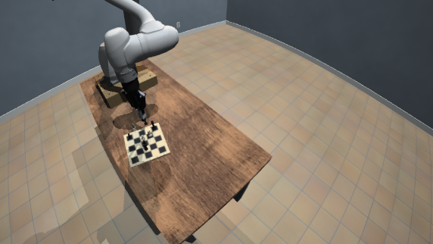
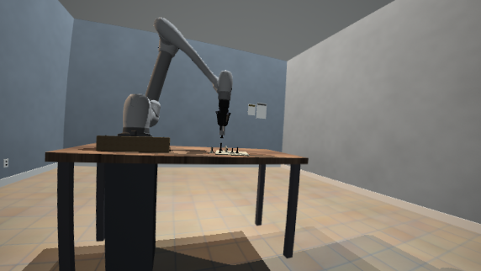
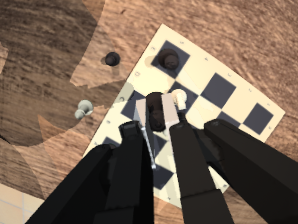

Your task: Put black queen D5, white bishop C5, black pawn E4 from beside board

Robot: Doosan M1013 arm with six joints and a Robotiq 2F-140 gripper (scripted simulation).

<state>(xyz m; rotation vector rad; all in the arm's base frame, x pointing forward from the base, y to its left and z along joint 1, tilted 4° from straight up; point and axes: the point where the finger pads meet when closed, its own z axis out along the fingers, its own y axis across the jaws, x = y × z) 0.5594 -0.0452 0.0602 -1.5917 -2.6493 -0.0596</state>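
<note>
My gripper is now 3 cm short of the white chess piece, 1 cm to the left of it and 13 cm above it. The rest, counted from my hand: white piece: 3 cm ahead, 5 cm to the right, 13 cm below; then chessboard: 6 cm ahead, 6 cm to the right, 15 cm below.
</note>
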